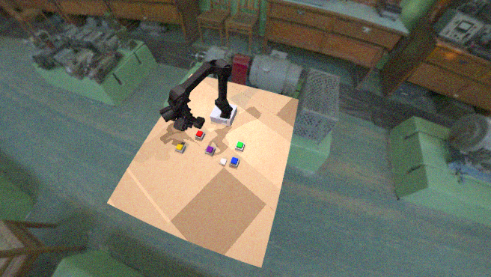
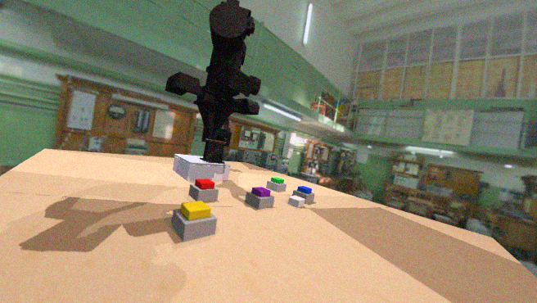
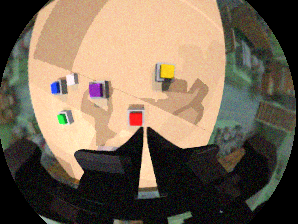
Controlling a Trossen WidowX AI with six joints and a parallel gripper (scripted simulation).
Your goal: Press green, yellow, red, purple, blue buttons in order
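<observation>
My gripper tip is now 30 mm past the red button, 20 mm to the right of it and 100 mm above it. Also, from my gripper tip: yellow button: 90 mm ahead, 70 mm to the right, 100 mm below; purple button: 60 mm ahead, 120 mm to the left, 100 mm below; white block: 110 mm ahead, 210 mm to the left, 130 mm below.
</observation>
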